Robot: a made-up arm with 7 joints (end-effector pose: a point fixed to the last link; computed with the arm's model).
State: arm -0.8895 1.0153 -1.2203 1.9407 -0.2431 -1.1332 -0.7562
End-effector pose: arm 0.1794 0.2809 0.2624 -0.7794 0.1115 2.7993
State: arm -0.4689 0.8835 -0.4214 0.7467 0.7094 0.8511 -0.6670
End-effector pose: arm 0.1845 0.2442 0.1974 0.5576 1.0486 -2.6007
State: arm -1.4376 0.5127 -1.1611 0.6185 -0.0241 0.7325 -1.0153
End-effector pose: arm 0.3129 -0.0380 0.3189 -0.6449 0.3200 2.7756
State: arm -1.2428 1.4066 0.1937 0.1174 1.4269 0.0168 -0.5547
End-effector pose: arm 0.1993 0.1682 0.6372 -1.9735 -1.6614 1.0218
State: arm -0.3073 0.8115 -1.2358 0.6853 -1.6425 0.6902 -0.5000
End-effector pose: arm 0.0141 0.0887 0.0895 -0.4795 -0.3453 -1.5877
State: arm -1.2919 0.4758 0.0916 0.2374 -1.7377 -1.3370 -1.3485
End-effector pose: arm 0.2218 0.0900 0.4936 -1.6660 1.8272 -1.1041
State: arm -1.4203 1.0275 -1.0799 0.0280 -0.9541 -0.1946 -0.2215
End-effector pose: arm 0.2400 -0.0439 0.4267 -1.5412 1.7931 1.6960
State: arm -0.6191 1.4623 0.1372 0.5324 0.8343 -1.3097 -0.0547
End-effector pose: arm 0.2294 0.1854 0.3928 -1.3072 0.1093 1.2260
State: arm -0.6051 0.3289 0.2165 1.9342 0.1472 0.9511 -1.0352
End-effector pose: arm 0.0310 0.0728 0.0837 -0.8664 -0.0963 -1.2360
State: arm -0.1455 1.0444 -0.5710 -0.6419 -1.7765 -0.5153 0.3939
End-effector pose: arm 0.1526 0.0286 0.3438 0.6465 -1.2270 -0.7917
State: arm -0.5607 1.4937 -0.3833 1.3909 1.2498 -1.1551 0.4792
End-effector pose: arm 0.1064 0.3428 0.2813 -1.0416 -0.1869 2.1356
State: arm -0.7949 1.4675 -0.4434 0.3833 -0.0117 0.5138 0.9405
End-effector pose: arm 0.2827 0.2683 0.4062 -2.7188 -1.3239 0.7761
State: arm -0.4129 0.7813 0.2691 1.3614 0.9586 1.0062 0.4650
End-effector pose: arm 0.0572 0.3199 0.1776 0.5987 2.1967 -1.8700
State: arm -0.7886 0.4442 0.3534 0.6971 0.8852 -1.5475 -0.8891
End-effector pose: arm 0.2453 0.0207 0.3211 -1.1746 0.8032 1.2349
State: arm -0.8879 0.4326 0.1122 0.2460 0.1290 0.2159 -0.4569
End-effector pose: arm 0.3191 0.0241 0.3862 2.0171 -1.1316 -1.7469
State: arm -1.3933 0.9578 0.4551 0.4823 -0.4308 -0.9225 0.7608
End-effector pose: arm 0.1504 0.1507 0.6460 2.0598 -0.9689 1.4978
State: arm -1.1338 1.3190 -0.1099 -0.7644 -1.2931 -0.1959 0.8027
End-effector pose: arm 0.0950 -0.0237 0.5533 1.9692 -2.0320 -0.3143
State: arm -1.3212 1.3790 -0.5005 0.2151 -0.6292 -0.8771 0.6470
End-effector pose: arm 0.2032 0.0561 0.5730 -2.6988 1.4096 -0.2796
